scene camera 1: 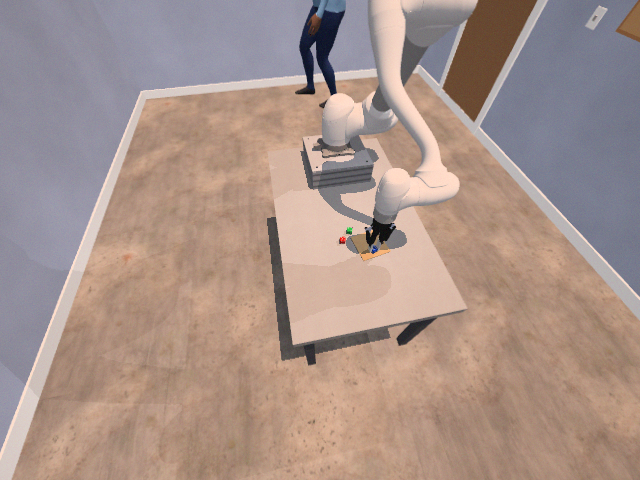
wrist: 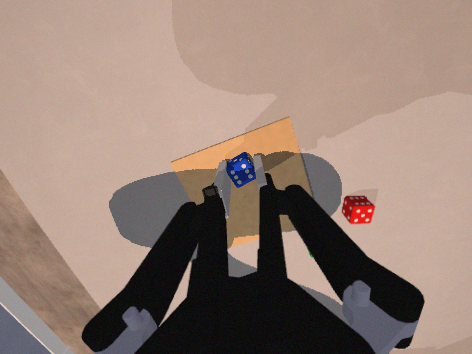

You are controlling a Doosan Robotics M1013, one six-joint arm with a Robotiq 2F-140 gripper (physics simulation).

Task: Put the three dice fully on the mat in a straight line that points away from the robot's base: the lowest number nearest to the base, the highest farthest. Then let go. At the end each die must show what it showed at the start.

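Frame: origin at the arm's base, x right, y ahead, z up, level; millimetres.
Seen in the pictures: gripper, fingertip midpoint: (scene camera 1: 373,249) (wrist: 241,170); arm's base at its link origin: (scene camera 1: 335,147).
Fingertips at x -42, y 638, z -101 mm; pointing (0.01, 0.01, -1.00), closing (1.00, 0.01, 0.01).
Offsets run from my fingertips to a thing's top centre. Level surfaces: height alone.
The gripper (scene camera 1: 374,248) (wrist: 242,171) is shut on the blue die {dy +2, dx +0, dz +15 mm} (scene camera 1: 374,250) (wrist: 241,172), which sits tilted in the view between the two grey fingertips. They are over the orange mat {dy -37, dx +3, dz -10 mm} (scene camera 1: 368,256) (wrist: 274,134); the gap below the die is hard to tell. Several white pips show on the blue die. The red die {dy -77, dx +128, dz +11 mm} (scene camera 1: 342,240) (wrist: 358,210) lies on the table beside the mat, with pips showing on its faces. The green die {dy -125, dx +82, dz +11 mm} (scene camera 1: 349,230) (wrist: 312,254) lies on the table near the red one, on the base side; in the wrist view it is mostly hidden by a finger linkage.
The table {dz -14 mm} (scene camera 1: 330,310) (wrist: 90,65) carries the robot's grey base block (scene camera 1: 342,176) at its far end. The arm's shadow falls across the mat and table. The table's side edge shows at the left of the wrist view. A person (scene camera 1: 323,36) stands behind the table.
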